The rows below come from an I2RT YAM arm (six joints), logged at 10 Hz.
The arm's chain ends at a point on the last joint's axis. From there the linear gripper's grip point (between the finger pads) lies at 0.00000 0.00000 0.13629 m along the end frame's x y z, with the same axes.
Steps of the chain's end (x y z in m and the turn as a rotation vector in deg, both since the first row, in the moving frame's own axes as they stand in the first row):
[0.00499, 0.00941, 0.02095, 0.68, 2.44, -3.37]
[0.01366, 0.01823, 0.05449, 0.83, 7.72, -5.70]
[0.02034, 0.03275, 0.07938, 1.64, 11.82, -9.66]
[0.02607, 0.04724, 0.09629, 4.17, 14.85, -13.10]
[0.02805, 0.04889, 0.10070, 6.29, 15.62, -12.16]
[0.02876, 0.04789, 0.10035, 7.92, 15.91, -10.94]
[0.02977, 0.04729, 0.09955, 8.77, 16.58, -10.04]
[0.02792, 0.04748, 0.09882, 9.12, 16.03, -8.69]
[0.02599, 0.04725, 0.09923, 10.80, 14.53, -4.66]
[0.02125, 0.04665, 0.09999, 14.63, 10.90, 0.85]
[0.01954, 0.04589, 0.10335, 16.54, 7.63, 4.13]
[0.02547, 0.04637, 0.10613, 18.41, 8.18, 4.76]
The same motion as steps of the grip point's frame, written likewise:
[0.01074, 0.00762, 0.02082, 0.68, 2.44, -3.37]
[0.03184, 0.01535, 0.05324, 0.83, 7.72, -5.70]
[0.04779, 0.02654, 0.07644, 1.64, 11.82, -9.66]
[0.05954, 0.03353, 0.09140, 4.17, 14.85, -13.10]
[0.06283, 0.03035, 0.09488, 6.29, 15.62, -12.16]
[0.06400, 0.02589, 0.09387, 7.92, 15.91, -10.94]
[0.06650, 0.02349, 0.09233, 8.77, 16.58, -10.04]
[0.06362, 0.02338, 0.09183, 9.12, 16.03, -8.69]
[0.05891, 0.02062, 0.09249, 10.80, 14.53, -4.66]
[0.04700, 0.01263, 0.09314, 14.63, 10.90, 0.85]
[0.03878, 0.00789, 0.09652, 16.54, 7.63, 4.13]
[0.04631, 0.00432, 0.09780, 18.41, 8.18, 4.76]

